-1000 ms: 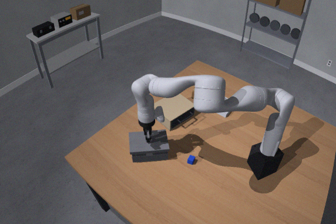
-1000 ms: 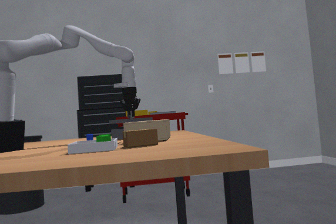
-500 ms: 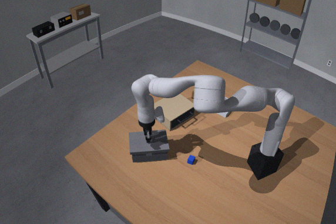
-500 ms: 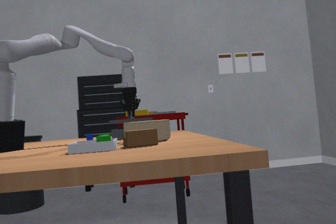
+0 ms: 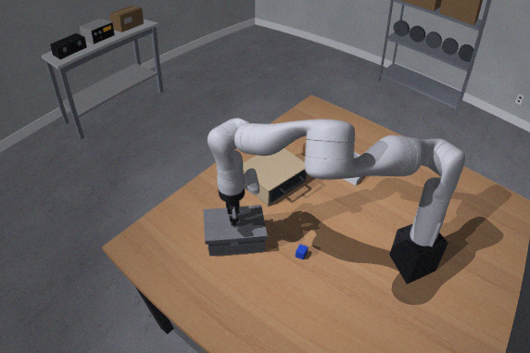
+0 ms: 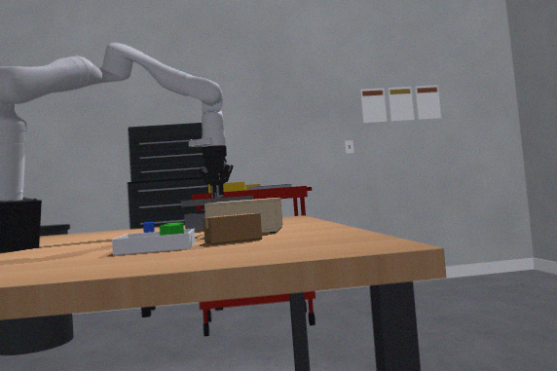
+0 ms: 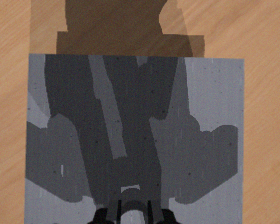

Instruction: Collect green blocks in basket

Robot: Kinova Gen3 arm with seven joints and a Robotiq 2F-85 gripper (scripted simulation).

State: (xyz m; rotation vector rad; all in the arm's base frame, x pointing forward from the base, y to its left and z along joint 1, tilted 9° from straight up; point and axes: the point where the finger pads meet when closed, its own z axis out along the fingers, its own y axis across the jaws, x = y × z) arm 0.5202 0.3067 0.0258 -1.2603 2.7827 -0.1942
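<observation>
The metal box lies 9 cm below my hand. Round my hand: grey lid: 3 cm below; then drawer: 29 cm to the right, 8 cm below, 6 cm ahead; then light wooden cabinet: 30 cm to the right, 8 cm below, 8 cm ahead.
</observation>
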